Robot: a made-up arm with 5 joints.
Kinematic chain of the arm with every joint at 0, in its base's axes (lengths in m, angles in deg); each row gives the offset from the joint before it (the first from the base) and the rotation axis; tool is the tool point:
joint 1: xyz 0 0 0.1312 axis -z
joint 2: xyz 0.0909 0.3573 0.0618 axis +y
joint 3: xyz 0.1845 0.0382 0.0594 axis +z
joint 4: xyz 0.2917 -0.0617 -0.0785 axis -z
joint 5: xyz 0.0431 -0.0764 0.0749 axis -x
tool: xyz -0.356 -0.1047 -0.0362
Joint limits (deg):
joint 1: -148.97..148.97
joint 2: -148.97..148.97
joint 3: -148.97..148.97
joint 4: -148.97..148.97
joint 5: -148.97..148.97
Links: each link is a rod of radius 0.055 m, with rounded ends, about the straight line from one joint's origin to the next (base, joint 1, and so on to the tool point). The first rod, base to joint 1, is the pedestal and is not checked.
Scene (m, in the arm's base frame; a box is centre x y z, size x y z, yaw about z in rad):
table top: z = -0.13
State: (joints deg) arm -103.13 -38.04 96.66 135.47 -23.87
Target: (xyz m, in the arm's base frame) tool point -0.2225 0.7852 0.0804
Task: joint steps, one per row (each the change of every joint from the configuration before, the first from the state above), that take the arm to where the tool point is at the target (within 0.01 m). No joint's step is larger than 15 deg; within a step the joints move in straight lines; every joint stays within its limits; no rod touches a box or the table.
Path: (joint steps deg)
1: 13.96 -2.70 0.17 1.25 -1.71
2: 13.96 -2.70 0.17 1.24 -1.71
3: 13.97 -2.69 0.18 1.25 -1.71
4: 13.96 -2.70 0.17 1.25 -1.71
5: 13.96 -2.70 0.17 1.24 -1.70
6: 13.96 -2.70 0.17 1.25 -1.71

